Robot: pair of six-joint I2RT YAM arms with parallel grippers.
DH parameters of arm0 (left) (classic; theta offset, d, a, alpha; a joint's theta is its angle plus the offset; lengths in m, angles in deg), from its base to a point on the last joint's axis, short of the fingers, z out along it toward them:
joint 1: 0 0.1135 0.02 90
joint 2: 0 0 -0.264 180
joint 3: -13.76 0 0.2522 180
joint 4: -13.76 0 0.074 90
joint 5: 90 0 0 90
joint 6: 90 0.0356 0 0
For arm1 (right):
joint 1: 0 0.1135 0.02 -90
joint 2: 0 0 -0.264 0
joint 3: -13.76 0 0.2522 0
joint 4: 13.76 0 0.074 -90
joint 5: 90 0 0 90
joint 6: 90 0.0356 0 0
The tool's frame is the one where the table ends.
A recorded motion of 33 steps. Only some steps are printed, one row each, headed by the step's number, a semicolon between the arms.
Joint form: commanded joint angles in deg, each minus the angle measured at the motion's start. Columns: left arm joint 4, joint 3, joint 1, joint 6, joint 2, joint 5; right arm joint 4, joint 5, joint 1, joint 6, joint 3, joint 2.
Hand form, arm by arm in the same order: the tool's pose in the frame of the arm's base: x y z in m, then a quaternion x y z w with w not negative. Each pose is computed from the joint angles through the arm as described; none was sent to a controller.
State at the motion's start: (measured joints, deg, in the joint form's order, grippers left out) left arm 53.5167 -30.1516 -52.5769 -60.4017 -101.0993 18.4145; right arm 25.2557 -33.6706 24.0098 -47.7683 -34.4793 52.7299
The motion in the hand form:
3: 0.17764 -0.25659 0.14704 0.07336 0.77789 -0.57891 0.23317; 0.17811 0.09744 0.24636 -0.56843 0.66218 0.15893 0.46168
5: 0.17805 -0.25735 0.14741 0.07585 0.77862 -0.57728 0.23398; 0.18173 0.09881 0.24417 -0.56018 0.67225 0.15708 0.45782
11: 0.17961 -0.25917 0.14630 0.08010 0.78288 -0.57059 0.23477; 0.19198 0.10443 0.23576 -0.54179 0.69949 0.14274 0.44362
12: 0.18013 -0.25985 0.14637 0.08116 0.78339 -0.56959 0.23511; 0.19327 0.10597 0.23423 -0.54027 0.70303 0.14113 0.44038
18: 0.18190 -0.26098 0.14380 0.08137 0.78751 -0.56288 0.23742; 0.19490 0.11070 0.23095 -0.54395 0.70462 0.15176 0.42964
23: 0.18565 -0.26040 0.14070 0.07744 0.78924 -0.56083 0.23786; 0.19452 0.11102 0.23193 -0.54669 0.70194 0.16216 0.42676
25: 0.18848 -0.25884 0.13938 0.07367 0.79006 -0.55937 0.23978; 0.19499 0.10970 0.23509 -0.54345 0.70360 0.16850 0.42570
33: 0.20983 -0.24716 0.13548 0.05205 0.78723 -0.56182 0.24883; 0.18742 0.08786 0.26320 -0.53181 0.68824 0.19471 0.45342
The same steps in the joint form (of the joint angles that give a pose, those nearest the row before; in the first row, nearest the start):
3: 0.10 -0.74 -0.51 2.42 3.01 1.42; -6.17 3.61 -0.37 5.31 -2.07 1.92
5: -0.36 -1.00 -0.53 2.79 3.01 1.44; -6.97 4.60 -0.27 6.49 -2.15 3.07
11: -1.58 -1.69 -0.51 3.68 2.63 1.36; -9.18 8.52 0.57 9.06 -2.39 6.74
12: -1.84 -1.92 -0.51 3.86 2.54 1.36; -9.44 9.14 0.88 9.42 -2.46 7.37
18: -2.37 -2.36 -0.42 4.45 1.86 0.93; -9.41 8.69 1.74 9.93 -2.81 8.89
23: -1.95 -2.61 0.20 4.42 0.90 1.11; -8.75 7.38 1.67 9.89 -3.15 8.97
25: -1.72 -2.64 0.78 4.42 0.54 1.18; -7.77 6.53 1.19 10.23 -3.84 8.84
33: 0.30 -3.27 5.25 3.88 -1.44 3.43; -1.65 -0.93 -4.50 8.96 -6.75 3.45

